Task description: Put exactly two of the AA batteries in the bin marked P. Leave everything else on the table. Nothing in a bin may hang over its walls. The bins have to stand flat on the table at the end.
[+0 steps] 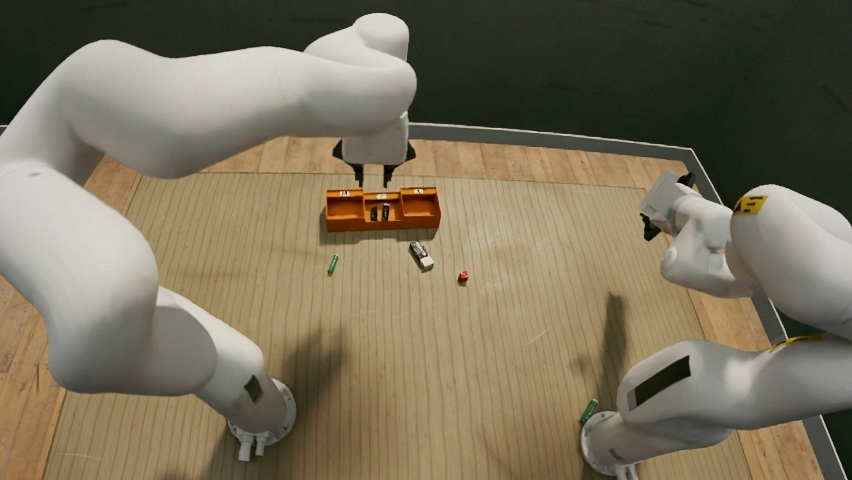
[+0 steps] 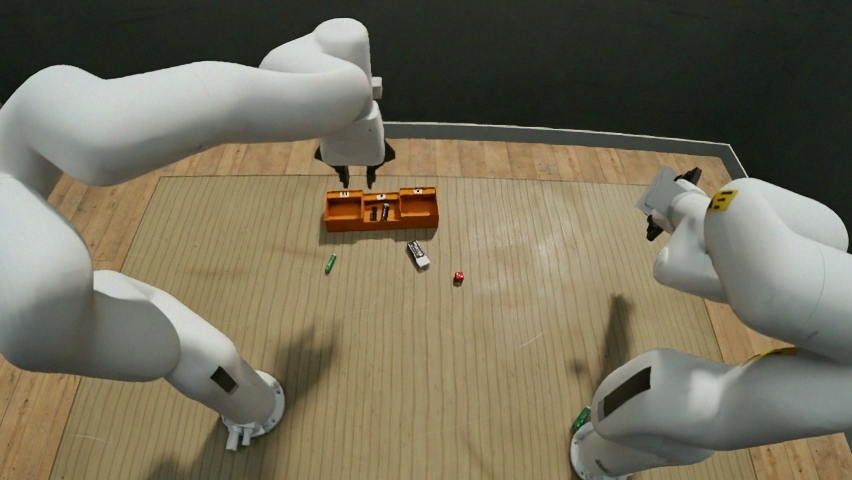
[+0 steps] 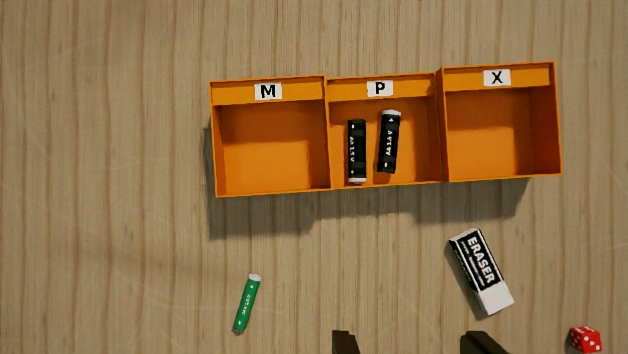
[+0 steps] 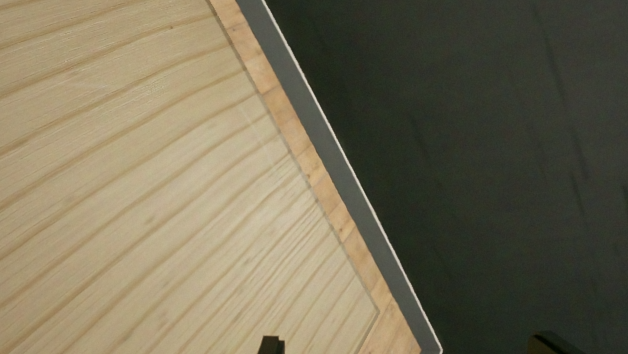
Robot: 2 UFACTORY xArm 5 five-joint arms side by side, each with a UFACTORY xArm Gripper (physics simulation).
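Frame: origin at the left arm's base, x ahead, y left, z up, level; metres.
Where they show: left gripper, fingertip midpoint: point(image 1: 373, 182) point(image 2: 358, 183); left arm's base, origin of the base link: point(image 1: 261, 411) point(image 2: 253, 404); right arm's base, origin of the base link: point(image 1: 609, 443) point(image 2: 601, 453).
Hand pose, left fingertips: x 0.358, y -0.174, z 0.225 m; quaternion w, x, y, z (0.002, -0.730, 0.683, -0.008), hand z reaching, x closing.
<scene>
Things, the pixels of their top centre, and the offset from my left fingertips.
- orange bin marked P, middle of its top: point(image 3: 387, 128) point(image 1: 383, 202) point(image 2: 381, 202) dx +0.103, dy -0.020, dz -0.178 m
- left battery, middle of its top: point(image 3: 358, 151) point(image 1: 374, 214) point(image 2: 373, 214) dx +0.087, dy -0.003, dz -0.203 m
- right battery, middle of its top: point(image 3: 390, 140) point(image 1: 385, 211) point(image 2: 384, 211) dx +0.097, dy -0.027, dz -0.203 m
- green AAA battery, middle of its top: point(image 3: 246, 302) point(image 1: 333, 262) point(image 2: 330, 261) dx -0.039, dy +0.075, dz -0.214 m
- eraser, middle of its top: point(image 3: 484, 272) point(image 1: 422, 252) point(image 2: 418, 252) dx -0.001, dy -0.111, dz -0.211 m
- red die, middle of its top: point(image 3: 592, 343) point(image 2: 459, 274) point(image 1: 464, 274) dx -0.050, dy -0.201, dz -0.208 m
- green battery, middle of its top: point(image 2: 583, 416) point(image 1: 591, 409) dx -0.339, dy -0.442, dz -0.210 m
Two black AA batteries lie apart on the floor of the orange bin marked P point(image 3: 411, 115), the middle one of three joined bins. The left battery point(image 1: 373, 213) point(image 2: 373, 213) point(image 3: 357, 150) has its white end near the front wall. The right battery point(image 1: 385, 211) point(image 2: 385, 211) point(image 3: 389, 141) leans slightly, white end toward the label. Neither hangs over a wall. The bins appear flat on the table. My left gripper point(image 1: 373, 183) point(image 2: 357, 184) point(image 3: 410, 345) is open and empty, above the bins. My right gripper point(image 1: 668, 205) point(image 2: 672, 204) point(image 4: 405, 347) is open and empty at the far right.
A green AAA battery point(image 1: 333, 264) point(image 2: 330, 262) point(image 3: 247, 303), an eraser point(image 1: 421, 255) point(image 2: 417, 254) point(image 3: 481, 271) and a red die point(image 1: 463, 276) point(image 2: 458, 276) point(image 3: 586, 339) lie before the bins. Another green battery point(image 1: 589, 410) point(image 2: 581, 418) lies by the right arm's base.
</scene>
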